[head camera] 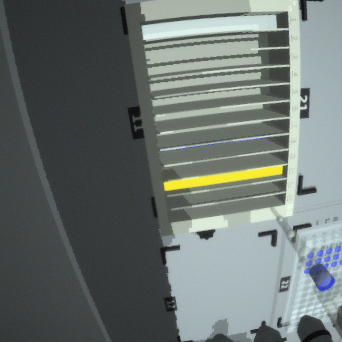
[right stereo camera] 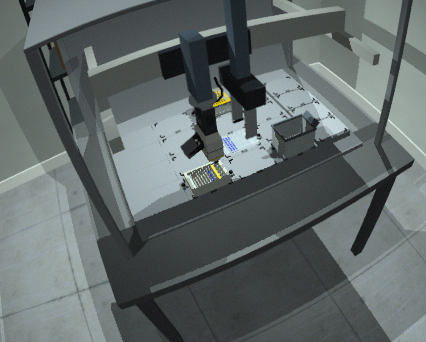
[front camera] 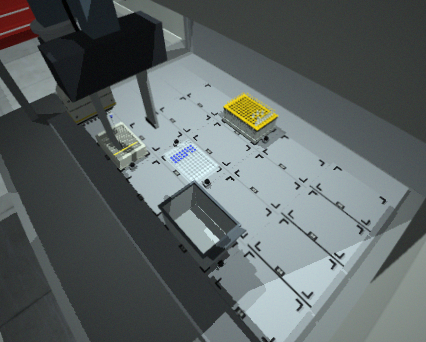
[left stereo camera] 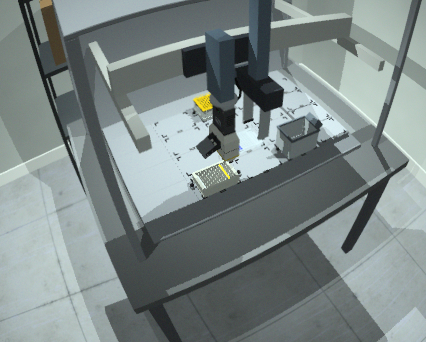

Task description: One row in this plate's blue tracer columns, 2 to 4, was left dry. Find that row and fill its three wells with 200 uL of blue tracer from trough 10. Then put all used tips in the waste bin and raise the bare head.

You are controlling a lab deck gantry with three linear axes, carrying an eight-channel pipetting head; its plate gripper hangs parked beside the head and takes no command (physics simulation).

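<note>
The pipetting head hangs above the deck near the trough block. In the head camera a translucent tip with a blue section slants over the plate's corner towards the block. The trough block has a yellow strip; a thin blue line shows in one slot. The plate shows a block of blue wells, too small here to name the dry row. The waste bin stands beyond the plate. The parked gripper is open and empty.
A yellow tip rack with some positions lacking yellow stands at the deck's far side. Small black knobs stand beside the plate, the block and the bin. The frame's posts and rails surround the deck.
</note>
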